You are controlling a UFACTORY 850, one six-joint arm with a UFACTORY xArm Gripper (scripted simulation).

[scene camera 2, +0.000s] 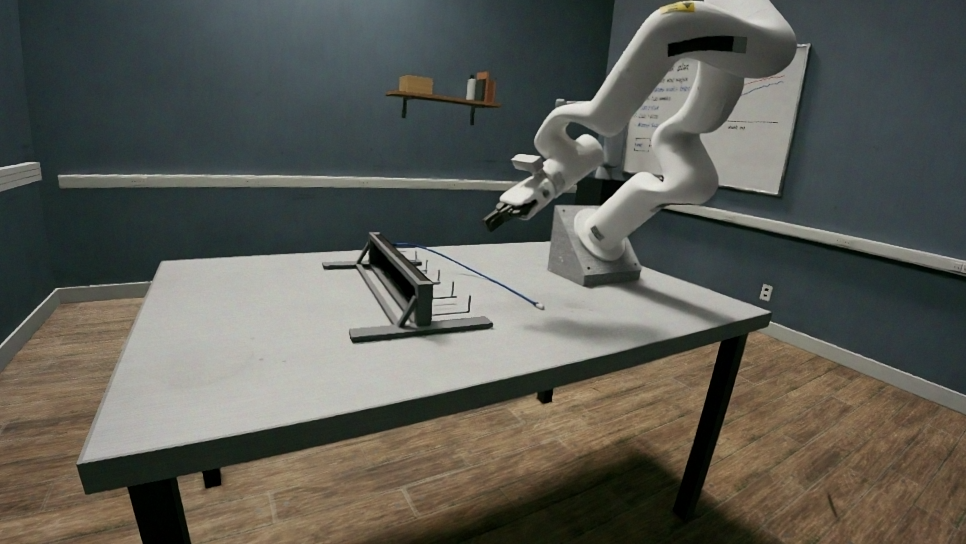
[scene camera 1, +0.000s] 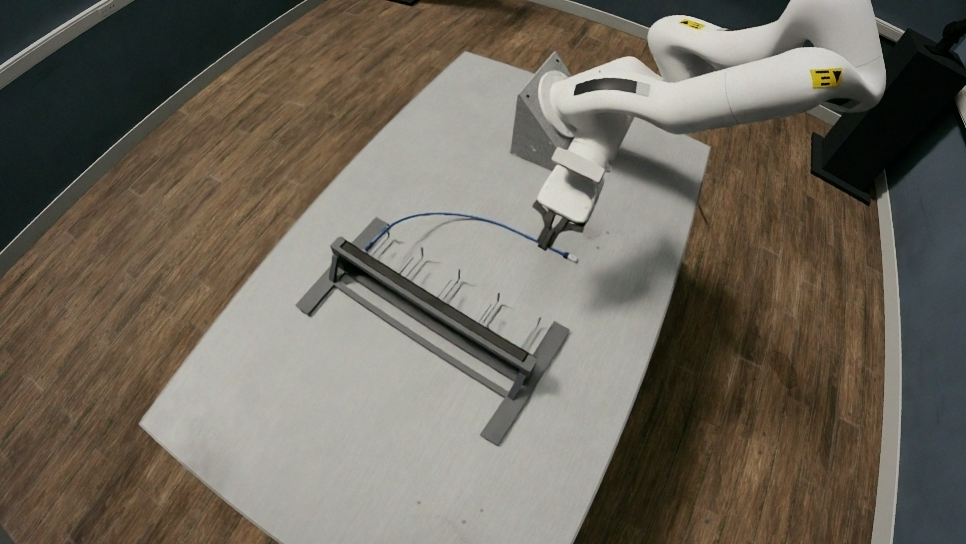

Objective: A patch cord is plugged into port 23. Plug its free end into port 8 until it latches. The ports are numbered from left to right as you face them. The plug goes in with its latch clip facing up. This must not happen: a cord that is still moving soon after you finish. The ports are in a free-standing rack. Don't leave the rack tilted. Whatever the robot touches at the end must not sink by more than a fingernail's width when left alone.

my gripper: scene camera 2; scene camera 1
same spot on my gripper: [scene camera 2: 495, 219] = [scene camera 1: 553, 241]
